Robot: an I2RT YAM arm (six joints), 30 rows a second.
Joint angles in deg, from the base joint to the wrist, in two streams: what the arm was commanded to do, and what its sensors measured. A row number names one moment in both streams.
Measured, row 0: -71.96, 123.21, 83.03, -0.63, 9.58, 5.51
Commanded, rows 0 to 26: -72.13, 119.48, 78.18, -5.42, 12.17, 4.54; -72.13, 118.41, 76.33, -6.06, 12.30, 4.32; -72.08, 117.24, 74.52, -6.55, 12.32, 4.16; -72.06, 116.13, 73.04, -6.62, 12.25, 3.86; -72.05, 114.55, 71.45, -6.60, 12.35, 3.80; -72.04, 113.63, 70.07, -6.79, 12.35, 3.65; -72.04, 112.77, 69.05, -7.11, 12.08, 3.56; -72.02, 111.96, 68.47, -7.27, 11.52, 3.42; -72.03, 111.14, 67.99, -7.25, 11.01, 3.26; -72.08, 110.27, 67.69, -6.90, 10.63, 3.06; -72.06, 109.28, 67.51, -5.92, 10.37, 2.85; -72.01, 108.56, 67.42, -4.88, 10.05, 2.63; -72.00, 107.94, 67.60, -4.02, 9.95, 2.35; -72.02, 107.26, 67.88, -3.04, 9.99, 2.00; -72.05, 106.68, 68.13, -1.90, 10.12, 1.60; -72.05, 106.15, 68.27, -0.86, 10.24, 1.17; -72.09, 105.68, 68.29, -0.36, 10.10, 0.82; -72.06, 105.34, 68.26, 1.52, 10.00, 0.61; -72.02, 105.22, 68.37, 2.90, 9.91, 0.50; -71.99, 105.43, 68.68, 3.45, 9.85, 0.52; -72.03, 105.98, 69.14, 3.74, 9.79, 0.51; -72.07, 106.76, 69.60, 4.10, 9.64, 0.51; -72.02, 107.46, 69.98, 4.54, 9.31, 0.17; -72.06, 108.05, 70.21, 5.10, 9.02, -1.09; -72.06, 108.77, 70.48, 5.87, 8.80, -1.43; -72.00, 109.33, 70.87, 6.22, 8.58, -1.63; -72.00, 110.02, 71.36, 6.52, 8.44, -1.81
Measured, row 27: -71.94, 108.32, 67.91, 1.72, 9.78, 0.25
